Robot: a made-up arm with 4 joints.
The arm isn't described. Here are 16 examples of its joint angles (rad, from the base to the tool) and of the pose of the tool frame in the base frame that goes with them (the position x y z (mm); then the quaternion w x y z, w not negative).
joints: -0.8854 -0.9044 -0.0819 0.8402
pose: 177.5 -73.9 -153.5 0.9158 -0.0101 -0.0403 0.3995
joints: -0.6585 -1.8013 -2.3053 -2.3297
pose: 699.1 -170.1 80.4 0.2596 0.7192 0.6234 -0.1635
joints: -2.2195 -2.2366 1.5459 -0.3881
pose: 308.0 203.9 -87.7 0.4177 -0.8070 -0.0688 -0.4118
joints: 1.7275 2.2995 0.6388 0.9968
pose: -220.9 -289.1 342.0 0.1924 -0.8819 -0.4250 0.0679
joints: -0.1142 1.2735 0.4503 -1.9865
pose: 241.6 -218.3 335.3 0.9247 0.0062 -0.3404 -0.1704
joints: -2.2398 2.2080 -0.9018 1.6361
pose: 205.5 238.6 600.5 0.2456 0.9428 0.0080 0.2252
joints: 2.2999 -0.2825 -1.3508 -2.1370
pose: -241.6 169.0 -158.9 0.5691 -0.8197 0.0441 -0.0473
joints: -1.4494 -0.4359 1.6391 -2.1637
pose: 566.7 -212.6 317.8 0.5052 0.7913 -0.1777 -0.2949
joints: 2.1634 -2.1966 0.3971 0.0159
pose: -247.2 -92.0 44.0 0.3685 -0.7259 -0.4865 -0.3171
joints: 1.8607 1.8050 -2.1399 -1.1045
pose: -546.3 329.2 315.3 0.9681 0.0714 0.1799 0.1590
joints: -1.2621 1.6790 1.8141 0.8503
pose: 520.9 233.0 404.6 0.3370 0.2356 0.8997 -0.1465
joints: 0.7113 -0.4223 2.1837 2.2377
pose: -645.9 -310.9 181.7 0.5660 0.3249 0.2668 0.7092
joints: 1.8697 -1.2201 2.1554 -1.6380
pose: -608.0 293.2 124.2 0.1073 -0.1348 0.9716 0.1623
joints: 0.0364 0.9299 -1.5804 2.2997
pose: -385.0 -400.8 235.6 0.0391 0.5374 -0.7129 0.4488
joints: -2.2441 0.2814 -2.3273 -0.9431
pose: 566.7 369.8 -31.5 0.3130 0.2101 0.7329 -0.5664
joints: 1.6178 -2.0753 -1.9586 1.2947
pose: -655.5 -452.8 22.2 0.2407 0.0882 0.2149 0.9424
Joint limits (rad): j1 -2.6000..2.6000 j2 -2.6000..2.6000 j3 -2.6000..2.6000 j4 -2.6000..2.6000
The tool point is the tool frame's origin. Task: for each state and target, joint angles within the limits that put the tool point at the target. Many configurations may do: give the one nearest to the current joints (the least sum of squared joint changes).
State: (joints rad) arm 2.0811 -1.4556 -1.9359 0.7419
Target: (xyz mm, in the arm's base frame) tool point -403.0 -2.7 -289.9
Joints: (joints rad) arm 1.8600 -0.8463 -1.1014 1.3895
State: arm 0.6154 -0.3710 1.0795 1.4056
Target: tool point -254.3 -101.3 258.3
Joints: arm 0.3961 -0.0164 0.8129 0.9606
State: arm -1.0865 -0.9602 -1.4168 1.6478
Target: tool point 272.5 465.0 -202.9
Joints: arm -1.8518 -1.4697 -1.2348 1.6945
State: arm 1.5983 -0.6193 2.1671 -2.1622
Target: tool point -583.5 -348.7 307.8
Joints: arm 0.9212 -0.1907 2.0229 -2.0580
